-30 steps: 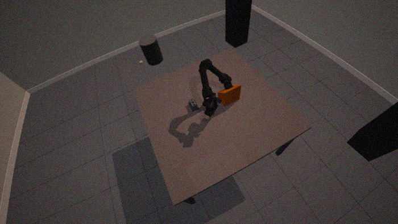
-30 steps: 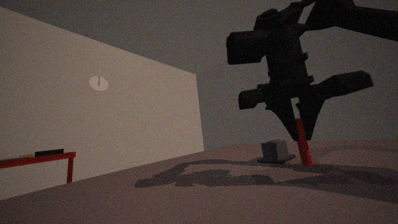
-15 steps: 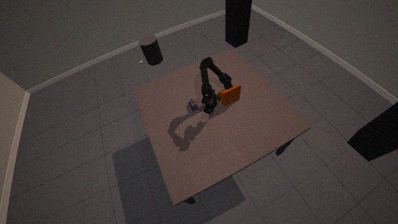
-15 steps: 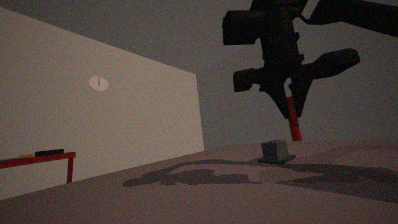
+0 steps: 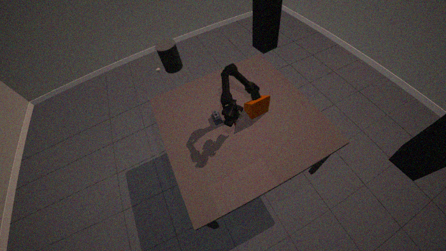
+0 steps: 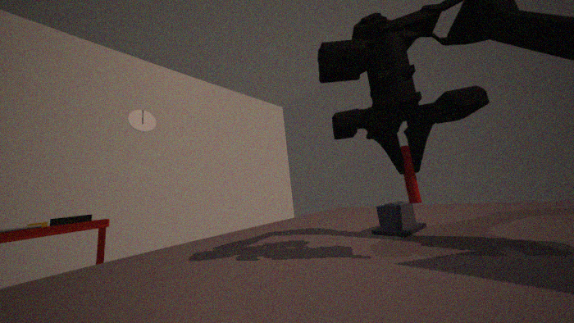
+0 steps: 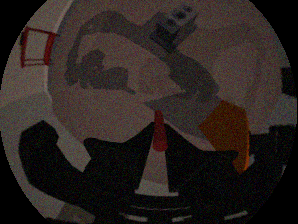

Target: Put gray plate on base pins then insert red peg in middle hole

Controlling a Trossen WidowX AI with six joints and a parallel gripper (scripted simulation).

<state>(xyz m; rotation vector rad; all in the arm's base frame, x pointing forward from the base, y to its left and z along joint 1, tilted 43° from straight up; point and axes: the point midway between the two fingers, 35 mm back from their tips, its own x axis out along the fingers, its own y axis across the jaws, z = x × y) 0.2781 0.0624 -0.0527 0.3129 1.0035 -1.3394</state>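
My gripper tip is 19 cm to the left of the gray plate, 7 cm short of it and 7 cm above it. Also, from my gripper tip: red peg: right at my gripper tip; dark flat base: 19 cm to the right, 11 cm below, 7 cm ahead.
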